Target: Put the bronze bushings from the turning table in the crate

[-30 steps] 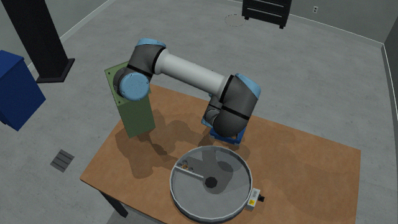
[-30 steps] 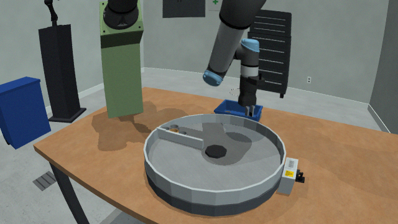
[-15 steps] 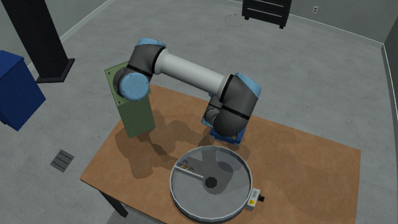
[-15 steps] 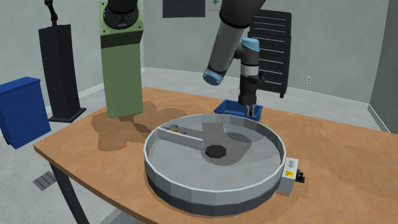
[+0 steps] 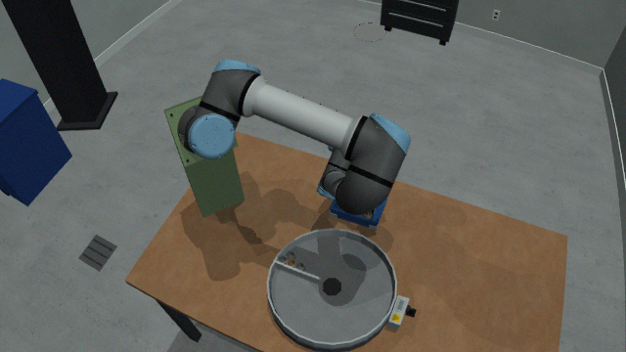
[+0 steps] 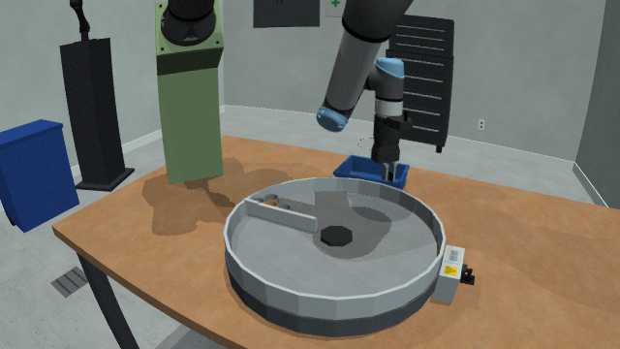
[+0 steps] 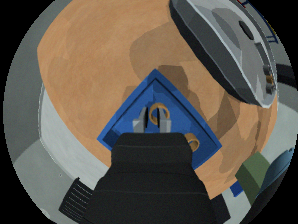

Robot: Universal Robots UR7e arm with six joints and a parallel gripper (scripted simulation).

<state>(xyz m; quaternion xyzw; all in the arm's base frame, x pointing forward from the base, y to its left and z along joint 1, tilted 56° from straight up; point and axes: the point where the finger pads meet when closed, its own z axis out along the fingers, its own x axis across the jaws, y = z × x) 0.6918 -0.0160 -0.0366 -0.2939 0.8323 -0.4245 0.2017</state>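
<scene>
The blue crate lies 40 mm to the left of my hand, 40 mm behind it and 10 mm below it. Round my hand: grey turning table: 320 mm to the right, 140 mm behind, 20 mm above.
</scene>
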